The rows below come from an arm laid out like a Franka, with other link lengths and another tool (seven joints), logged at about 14 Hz.
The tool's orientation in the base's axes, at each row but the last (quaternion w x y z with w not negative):
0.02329, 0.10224, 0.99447, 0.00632
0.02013, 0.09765, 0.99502, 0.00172
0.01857, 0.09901, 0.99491, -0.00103
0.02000, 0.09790, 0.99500, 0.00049
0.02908, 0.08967, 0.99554, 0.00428
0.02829, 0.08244, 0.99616, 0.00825
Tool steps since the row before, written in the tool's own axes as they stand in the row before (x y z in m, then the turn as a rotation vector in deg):
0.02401, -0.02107, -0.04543, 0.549, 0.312, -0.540
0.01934, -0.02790, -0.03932, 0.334, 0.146, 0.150
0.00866, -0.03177, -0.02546, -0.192, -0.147, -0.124
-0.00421, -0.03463, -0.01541, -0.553, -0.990, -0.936
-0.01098, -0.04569, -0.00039, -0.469, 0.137, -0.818
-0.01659, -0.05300, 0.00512, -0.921, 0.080, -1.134
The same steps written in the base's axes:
-0.02992, -0.01609, 0.04393, -0.499, 0.413, 0.520
-0.02596, -0.02359, 0.03831, -0.293, 0.208, -0.162
-0.01568, -0.02930, 0.02507, 0.155, -0.181, 0.131
-0.00323, -0.03474, 0.01540, 0.312, -1.076, 0.952
0.00262, -0.04692, 0.00039, 0.437, 0.048, 0.845
0.00795, -0.05494, -0.00532, 0.855, -0.086, 1.184

